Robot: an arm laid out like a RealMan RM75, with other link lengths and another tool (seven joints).
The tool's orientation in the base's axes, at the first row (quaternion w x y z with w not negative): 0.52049, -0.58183, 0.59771, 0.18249
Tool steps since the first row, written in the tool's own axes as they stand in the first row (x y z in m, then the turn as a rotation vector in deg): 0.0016, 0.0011, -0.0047, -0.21, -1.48, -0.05; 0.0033, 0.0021, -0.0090, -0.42, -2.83, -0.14; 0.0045, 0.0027, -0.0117, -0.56, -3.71, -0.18; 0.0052, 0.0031, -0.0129, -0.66, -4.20, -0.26; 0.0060, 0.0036, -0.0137, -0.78, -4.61, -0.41; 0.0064, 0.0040, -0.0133, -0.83, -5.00, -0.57
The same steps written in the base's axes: -0.0026, -0.0044, 0.0001, 1.24, -0.31, 0.77; -0.0048, -0.0085, 0.0000, 2.36, -0.63, 1.50; -0.0062, -0.0112, -0.0002, 3.09, -0.82, 1.98; -0.0069, -0.0125, -0.0005, 3.47, -0.96, 2.28; -0.0075, -0.0134, -0.0010, 3.74, -1.13, 2.60; -0.0076, -0.0132, -0.0017, 4.01, -1.33, 2.85
